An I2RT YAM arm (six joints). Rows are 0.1 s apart.
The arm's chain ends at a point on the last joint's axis. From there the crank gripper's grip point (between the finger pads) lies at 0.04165 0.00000 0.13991 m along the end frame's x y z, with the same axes.
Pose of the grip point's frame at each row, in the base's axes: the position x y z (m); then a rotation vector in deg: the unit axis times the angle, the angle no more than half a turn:
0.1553, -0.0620, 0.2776, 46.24, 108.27, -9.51
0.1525, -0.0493, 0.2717, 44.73, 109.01, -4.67
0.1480, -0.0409, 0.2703, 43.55, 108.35, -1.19
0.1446, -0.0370, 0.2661, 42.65, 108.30, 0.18
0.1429, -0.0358, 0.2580, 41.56, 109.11, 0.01
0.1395, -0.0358, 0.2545, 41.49, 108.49, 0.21
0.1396, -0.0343, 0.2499, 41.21, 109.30, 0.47
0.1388, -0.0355, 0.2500, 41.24, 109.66, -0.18
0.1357, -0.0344, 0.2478, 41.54, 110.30, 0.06
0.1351, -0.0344, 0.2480, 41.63, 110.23, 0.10
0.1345, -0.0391, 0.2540, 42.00, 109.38, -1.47
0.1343, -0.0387, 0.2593, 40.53, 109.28, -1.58
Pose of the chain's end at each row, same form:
0.0589, -0.0175, 0.3778, 46.24, 108.27, -9.51
0.0520, -0.0149, 0.3718, 44.73, 109.01, -4.67
0.0432, -0.0129, 0.3680, 43.55, 108.35, -1.19
0.0383, -0.0119, 0.3630, 42.65, 108.30, 0.18
0.0372, -0.0114, 0.3557, 41.56, 109.11, 0.01
0.0328, -0.0114, 0.3510, 41.49, 108.49, 0.21
0.0337, -0.0111, 0.3477, 41.21, 109.30, 0.47
0.0339, -0.0113, 0.3486, 41.24, 109.66, -0.18
0.0318, -0.0111, 0.3476, 41.54, 110.30, 0.06
0.0311, -0.0111, 0.3478, 41.63, 110.23, 0.10
0.0305, -0.0119, 0.3527, 42.00, 109.38, -1.47
0.0293, -0.0118, 0.3570, 40.53, 109.28, -1.58

